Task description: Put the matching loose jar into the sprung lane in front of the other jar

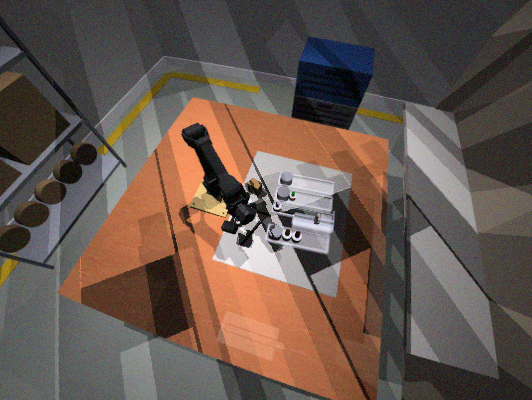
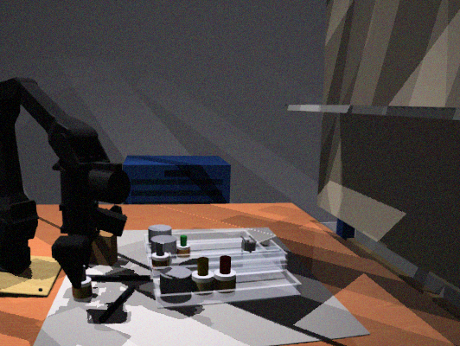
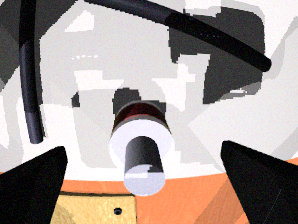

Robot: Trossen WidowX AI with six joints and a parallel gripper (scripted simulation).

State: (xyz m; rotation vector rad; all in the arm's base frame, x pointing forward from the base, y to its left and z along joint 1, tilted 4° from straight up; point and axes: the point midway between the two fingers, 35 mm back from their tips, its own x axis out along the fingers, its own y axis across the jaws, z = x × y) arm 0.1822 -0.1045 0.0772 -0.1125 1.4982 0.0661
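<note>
The brown block is 19 cm to the left of my gripper tip and 1 cm below it. The rest, counted from my gripper tip: clear lane rack 29 cm ahead, 14 cm to the left, 2 cm below.
</note>
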